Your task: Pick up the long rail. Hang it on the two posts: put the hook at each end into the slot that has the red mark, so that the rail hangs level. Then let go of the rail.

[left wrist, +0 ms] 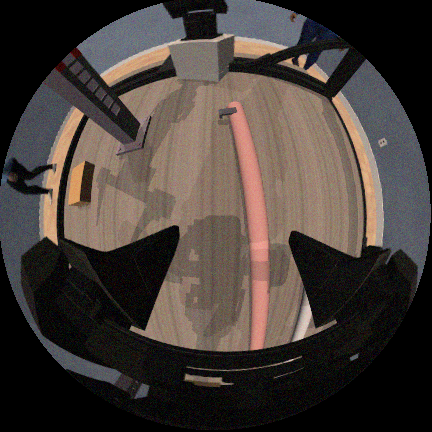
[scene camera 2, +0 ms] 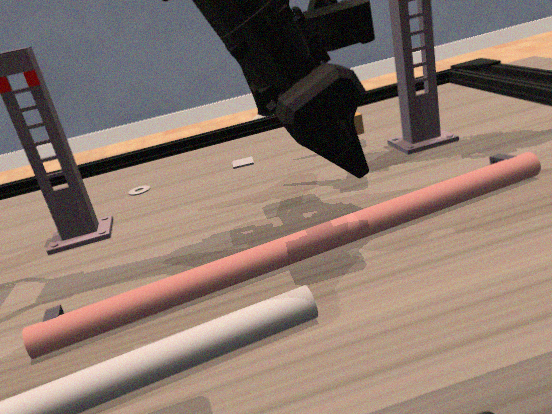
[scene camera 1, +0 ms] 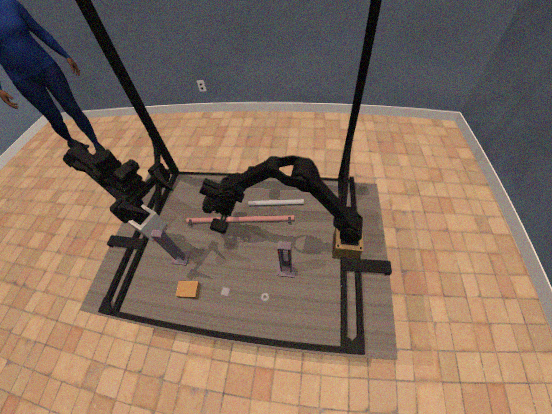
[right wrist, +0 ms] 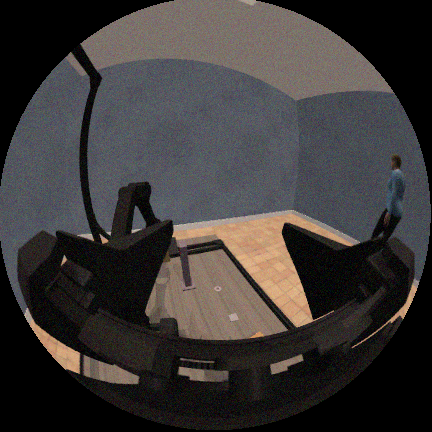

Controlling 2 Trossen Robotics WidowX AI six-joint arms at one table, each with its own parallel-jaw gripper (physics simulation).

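Places are measured from the left arm's base along level axes (x back, y up, z left), in centimetres.
Pixels of known places: left gripper, fingertip midpoint: (left wrist: 236,234) (scene camera 2: 347,160) (scene camera 1: 221,219); right gripper, fingertip midpoint: (scene camera 1: 160,201) (right wrist: 229,227); left arm's base, link origin: (scene camera 1: 349,237); right arm's base, link origin: (left wrist: 202,36).
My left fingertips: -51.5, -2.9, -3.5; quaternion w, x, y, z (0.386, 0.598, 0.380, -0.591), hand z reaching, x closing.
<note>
Ahead of a thing's pixels: the offset from my left fingertips to its top centre, as dx, dy, dz. "spot": to the spot under its first point.
The long pink rail @(+5.7, -4.0, -3.3) (scene camera 1: 255,219) (scene camera 2: 200,282) (left wrist: 256,200) lies flat on the table. A dark hook @(spot: +27.5, -4.1, -6.0) (scene camera 2: 54,313) and another hook @(spot: -15.6, -4.1, +0.2) (scene camera 2: 502,158) (left wrist: 228,112) stick out near its ends. Two upright posts stand apart: one post @(+29.2, +15.1, +15.4) (scene camera 1: 285,245) (scene camera 2: 77,220) shows red marks @(+27.8, +13.0, +14.1) (scene camera 2: 32,78) at its upper slot; the other post @(-15.0, +15.1, +17.1) (scene camera 1: 170,247) (scene camera 2: 422,117) (left wrist: 90,107) also shows red near its top in the left wrist view. My left gripper (scene camera 1: 222,214) (left wrist: 236,234) is open above the rail, which passes below its fingers, nearer the right finger in the wrist view. My right gripper (right wrist: 229,227) is open and empty, raised by its base.
A white rod @(+20.4, -4.0, -14.7) (scene camera 1: 276,202) (scene camera 2: 165,345) (left wrist: 301,315) lies beside the rail. An orange block @(-6.5, -3.5, +29.6) (scene camera 1: 187,289) (left wrist: 81,184), a small white tile @(+7.8, -6.2, +27.5) (scene camera 1: 225,291) (scene camera 2: 243,162) and a white ring @(+23.0, -6.2, +27.1) (scene camera 1: 262,297) lie on the posts' other side. A black frame (scene camera 1: 225,334) borders the table.
</note>
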